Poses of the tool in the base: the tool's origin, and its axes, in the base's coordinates. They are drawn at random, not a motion.
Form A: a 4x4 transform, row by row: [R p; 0 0 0 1], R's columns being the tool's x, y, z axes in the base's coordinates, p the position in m. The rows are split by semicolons.
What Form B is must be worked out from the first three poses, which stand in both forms.
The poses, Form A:
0.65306 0.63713 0.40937 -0.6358; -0.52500 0.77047 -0.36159 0.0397; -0.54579 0.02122 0.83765 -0.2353; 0 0 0 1
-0.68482 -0.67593 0.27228 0.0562; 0.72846 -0.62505 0.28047 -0.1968; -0.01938 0.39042 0.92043 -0.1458; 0 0 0 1
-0.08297 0.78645 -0.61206 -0.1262; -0.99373 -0.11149 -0.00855 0.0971; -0.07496 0.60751 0.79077 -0.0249; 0 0 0 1
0.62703 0.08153 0.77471 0.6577; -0.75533 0.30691 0.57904 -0.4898; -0.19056 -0.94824 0.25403 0.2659; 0 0 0 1
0.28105 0.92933 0.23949 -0.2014; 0.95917 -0.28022 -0.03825 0.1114; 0.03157 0.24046 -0.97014 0.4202; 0 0 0 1
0.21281 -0.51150 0.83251 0.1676; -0.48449 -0.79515 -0.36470 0.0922; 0.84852 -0.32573 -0.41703 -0.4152; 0 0 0 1
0.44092 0.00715 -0.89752 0.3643; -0.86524 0.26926 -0.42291 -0.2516; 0.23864 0.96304 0.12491 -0.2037; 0 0 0 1
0.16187 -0.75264 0.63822 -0.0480; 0.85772 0.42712 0.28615 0.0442; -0.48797 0.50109 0.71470 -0.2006; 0 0 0 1
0.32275 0.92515 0.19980 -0.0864; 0.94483 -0.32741 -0.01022 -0.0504; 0.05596 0.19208 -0.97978 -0.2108; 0 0 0 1
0.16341 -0.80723 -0.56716 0.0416; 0.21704 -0.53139 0.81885 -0.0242; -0.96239 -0.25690 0.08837 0.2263; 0 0 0 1
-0.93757 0.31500 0.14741 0.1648; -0.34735 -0.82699 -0.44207 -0.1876; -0.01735 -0.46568 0.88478 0.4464; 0 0 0 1
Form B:
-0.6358 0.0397 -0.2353 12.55 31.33 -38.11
0.0562 -0.1968 -0.1458 10.24 27.17 130.82
-0.1262 0.0971 -0.0249 31.97 -27.87 -92.37
0.6577 -0.4898 0.2659 -64.90 41.02 -35.56
-0.2014 0.1114 0.4202 135.72 101.25 14.53
0.1676 0.0922 -0.4152 139.05 -57.11 96.39
0.3643 -0.2516 -0.2037 65.87 -54.00 -41.46
-0.0480 0.0442 -0.2006 8.84 46.30 66.20
-0.0864 -0.0504 -0.2108 140.43 99.85 13.66
0.0416 -0.0242 0.2263 -90.83 33.37 86.48
0.1648 -0.1876 0.4464 -5.53 38.61 -155.21

